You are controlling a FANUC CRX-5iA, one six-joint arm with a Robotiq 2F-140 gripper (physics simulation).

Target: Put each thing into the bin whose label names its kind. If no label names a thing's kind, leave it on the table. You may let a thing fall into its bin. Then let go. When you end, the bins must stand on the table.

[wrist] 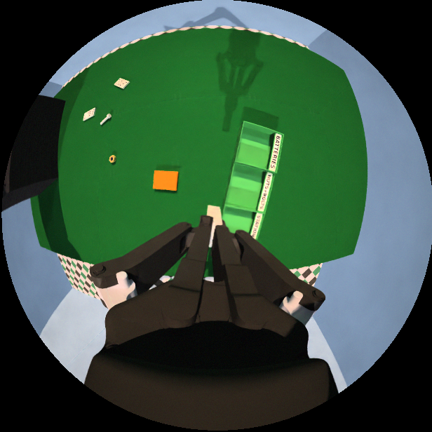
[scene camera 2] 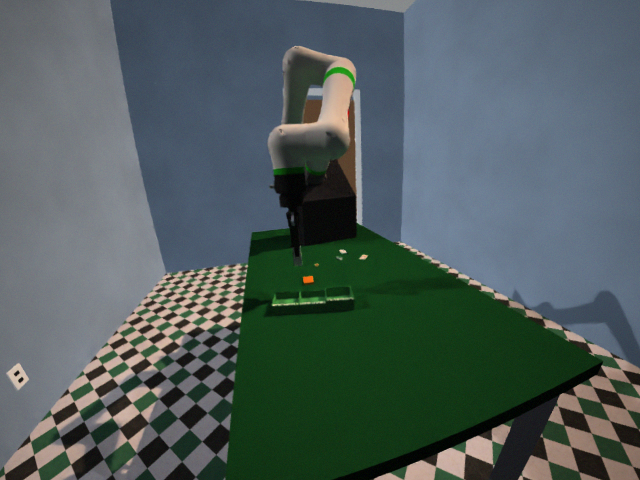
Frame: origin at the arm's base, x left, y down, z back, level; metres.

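Seen in the pictures: gripper, between the fingertips: (scene camera 2: pixel 298 265); arm's base, origin of its link: (scene camera 2: pixel 313 175).
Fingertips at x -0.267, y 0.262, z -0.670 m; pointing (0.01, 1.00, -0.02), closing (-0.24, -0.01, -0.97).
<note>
Offsets run from my fingertips to a thing's top centre. "spot": to the spot under its first point. Level surfaces: height alone.
My gripper (scene camera 2: pixel 297 258) (wrist: pixel 212 215) is shut with nothing between its fingers, above the table near the STATION... bin. An orange block {dx +0.052, dy +0.106, dz +0.093 m} (scene camera 2: pixel 308 279) (wrist: pixel 165 180) lies on the table beside the bins. A brass nut (wrist: pixel 110 160), a pale bolt {dx +0.245, dy +0.103, dz +0.257 m} (scene camera 2: pixel 339 257) (wrist: pixel 105 119) and two white dotted tiles {dx +0.357, dy +0.109, dz +0.220 m} (scene camera 2: pixel 363 256) (wrist: pixel 121 83) lie farther toward the robot base. Three joined green bins stand on the table: BATTERIES {spot: dx +0.088, dy +0.092, dz -0.138 m} (scene camera 2: pixel 339 304) (wrist: pixel 275 151), NUTS+BOLTS {dx +0.023, dy +0.077, dz -0.075 m} (scene camera 2: pixel 312 305) (wrist: pixel 265 191) and STATION... (scene camera 2: pixel 285 308) (wrist: pixel 256 227), whose label is partly hidden by the fingers.
The green table {dy +0.116 m} (scene camera 2: pixel 392 361) (wrist: pixel 310 165) carries everything. A black block-shaped base (scene camera 2: pixel 330 219) (wrist: pixel 32 145) stands at its far end in the scene view. The table's long left edge in the scene view runs close to the STATION... bin.
</note>
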